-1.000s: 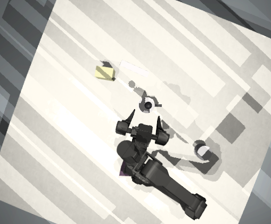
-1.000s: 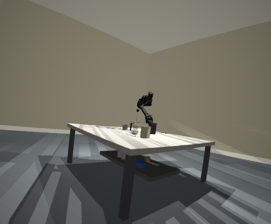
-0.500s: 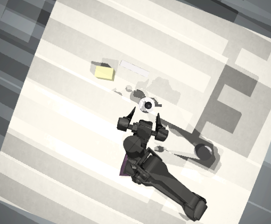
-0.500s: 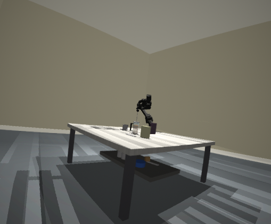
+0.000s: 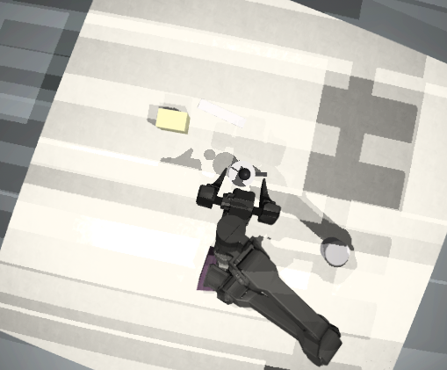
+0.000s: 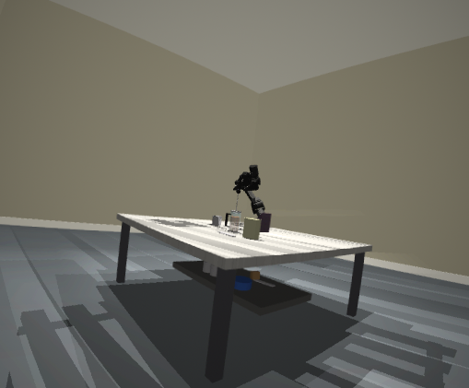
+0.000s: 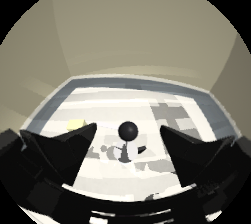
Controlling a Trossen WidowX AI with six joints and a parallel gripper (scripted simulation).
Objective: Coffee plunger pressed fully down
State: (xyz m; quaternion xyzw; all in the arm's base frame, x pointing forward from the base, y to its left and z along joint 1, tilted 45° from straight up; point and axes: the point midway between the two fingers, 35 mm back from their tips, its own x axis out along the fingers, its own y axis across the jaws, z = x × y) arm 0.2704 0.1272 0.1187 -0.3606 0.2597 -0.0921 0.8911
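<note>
Now: gripper tip 1 cm to the left of the coffee press and 14 cm above it.
</note>
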